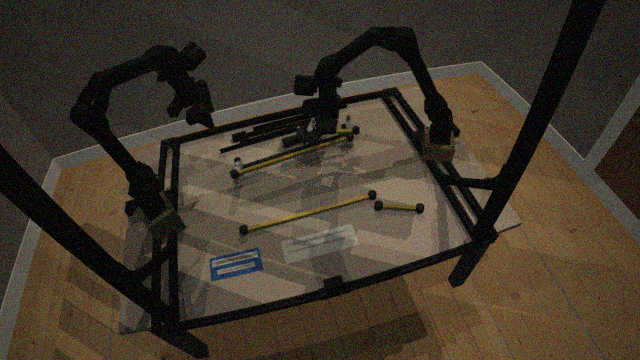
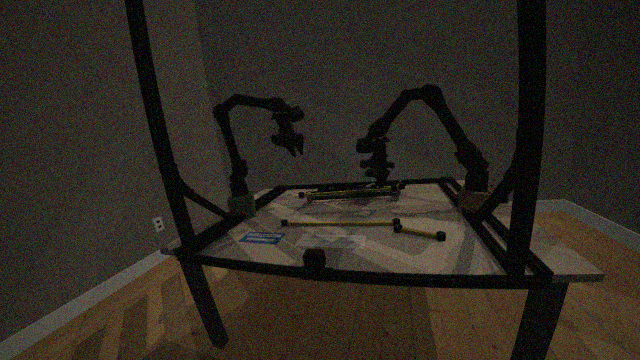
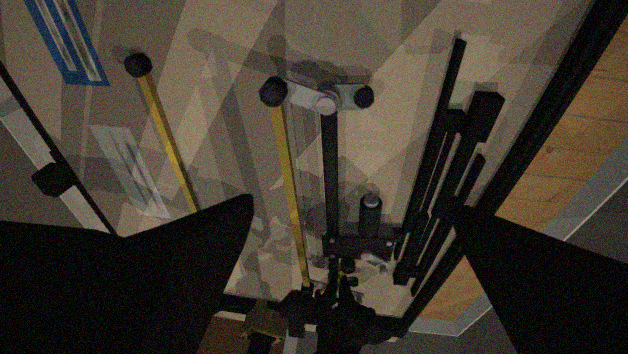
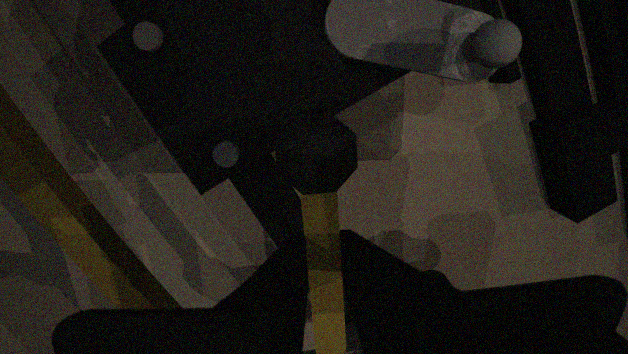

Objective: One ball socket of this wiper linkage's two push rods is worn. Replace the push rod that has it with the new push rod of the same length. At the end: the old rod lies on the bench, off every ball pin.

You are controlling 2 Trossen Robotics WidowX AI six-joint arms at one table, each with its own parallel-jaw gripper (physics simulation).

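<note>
The wiper linkage [image 1: 297,137] sits at the back of the bench, with a long yellow push rod [image 1: 290,154] [image 2: 351,193] [image 3: 288,182] and a short yellow push rod [image 1: 345,131] [image 4: 323,267] mounted on it. My right gripper [image 1: 328,129] [image 2: 378,181] [image 4: 322,242] is down on the linkage, shut on the short mounted rod just below its black socket [image 4: 316,158]. A spare long rod [image 1: 308,213] [image 2: 340,223] [image 3: 165,140] and a spare short rod [image 1: 398,206] [image 2: 418,233] lie on the bench in front. My left gripper [image 1: 198,114] [image 2: 293,144] hangs open and empty high over the back left.
Black rails [image 1: 258,133] [image 3: 435,175] lie behind the linkage. A blue label [image 1: 236,263] [image 2: 262,237] and a white label [image 1: 318,243] lie near the front. A black frame [image 1: 390,271] borders the bench.
</note>
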